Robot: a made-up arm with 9 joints. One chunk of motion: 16 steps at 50 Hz.
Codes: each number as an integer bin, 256 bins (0 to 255) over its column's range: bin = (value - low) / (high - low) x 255, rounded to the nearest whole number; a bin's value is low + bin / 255 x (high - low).
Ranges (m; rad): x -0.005..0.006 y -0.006..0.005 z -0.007..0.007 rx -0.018..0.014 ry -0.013..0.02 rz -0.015..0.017
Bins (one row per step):
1: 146 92 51 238 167 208
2: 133 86 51 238 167 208
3: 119 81 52 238 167 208
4: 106 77 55 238 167 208
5: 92 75 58 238 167 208
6: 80 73 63 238 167 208
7: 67 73 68 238 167 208
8: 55 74 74 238 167 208
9: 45 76 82 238 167 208
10: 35 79 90 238 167 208
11: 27 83 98 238 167 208
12: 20 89 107 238 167 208
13: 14 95 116 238 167 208
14: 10 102 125 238 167 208
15: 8 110 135 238 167 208
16: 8 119 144 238 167 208
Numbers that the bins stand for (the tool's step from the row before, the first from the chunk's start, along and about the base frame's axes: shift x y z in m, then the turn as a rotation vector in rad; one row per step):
1: 0.00130 -0.00203 -0.00420 0.01187 0.00861 0.01110
2: 0.00074 -0.00229 -0.00420 0.01187 0.00861 0.01110
3: 0.00013 -0.00251 -0.00415 0.01187 0.00861 0.01110
4: -0.00043 -0.00268 -0.00398 0.01187 0.00861 0.01110
5: -0.00103 -0.00276 -0.00382 0.01187 0.00861 0.01110
6: -0.00155 -0.00285 -0.00354 0.01187 0.00861 0.01110
7: -0.00211 -0.00285 -0.00327 0.01187 0.00861 0.01110
8: -0.00263 -0.00281 -0.00294 0.01187 0.00861 0.01110
9: -0.00306 -0.00272 -0.00250 0.01187 0.00861 0.01110
10: -0.00349 -0.00259 -0.00206 0.01187 0.00861 0.01110
11: -0.00384 -0.00242 -0.00162 0.01187 0.00861 0.01110
12: -0.00414 -0.00216 -0.00113 0.01187 0.00861 0.01110
13: -0.00440 -0.00190 -0.00063 0.01187 0.00861 0.01110
14: -0.00457 -0.00160 -0.00014 0.01187 0.00861 0.01110
15: -0.00465 -0.00125 0.00041 0.01187 0.00861 0.01110
16: -0.00465 -0.00087 0.00091 0.01187 0.00861 0.01110

